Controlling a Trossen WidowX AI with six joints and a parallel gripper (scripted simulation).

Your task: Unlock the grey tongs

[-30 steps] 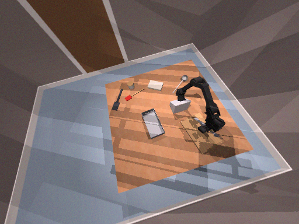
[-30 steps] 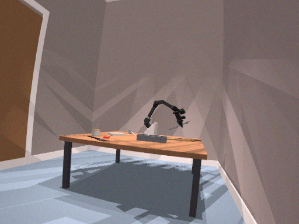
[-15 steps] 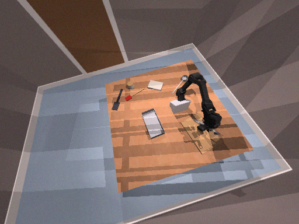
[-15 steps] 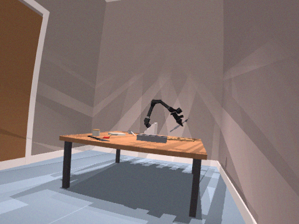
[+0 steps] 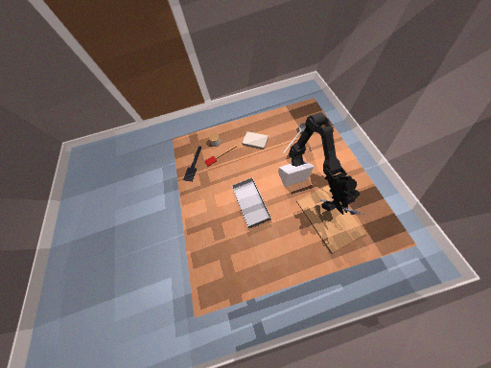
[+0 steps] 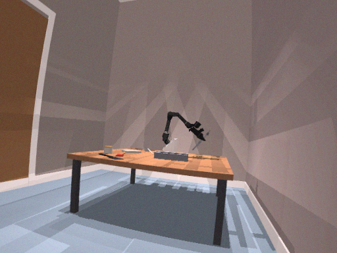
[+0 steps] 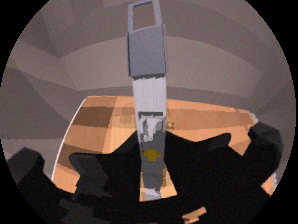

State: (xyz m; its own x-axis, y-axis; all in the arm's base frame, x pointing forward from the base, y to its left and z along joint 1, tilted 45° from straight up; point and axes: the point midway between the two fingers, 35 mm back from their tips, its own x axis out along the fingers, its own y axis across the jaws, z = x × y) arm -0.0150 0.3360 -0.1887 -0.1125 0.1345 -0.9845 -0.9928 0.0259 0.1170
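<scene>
The yellow lock piece lies 30 mm to the right of my gripper tip and 20 mm above it. Round my gripper tip: grey roasting tin 410 mm ahead, 320 mm to the right, 160 mm below; then wooden board 30 mm to the right, 180 mm below; then flat white block 170 mm ahead, 790 mm to the right, 180 mm below.
</scene>
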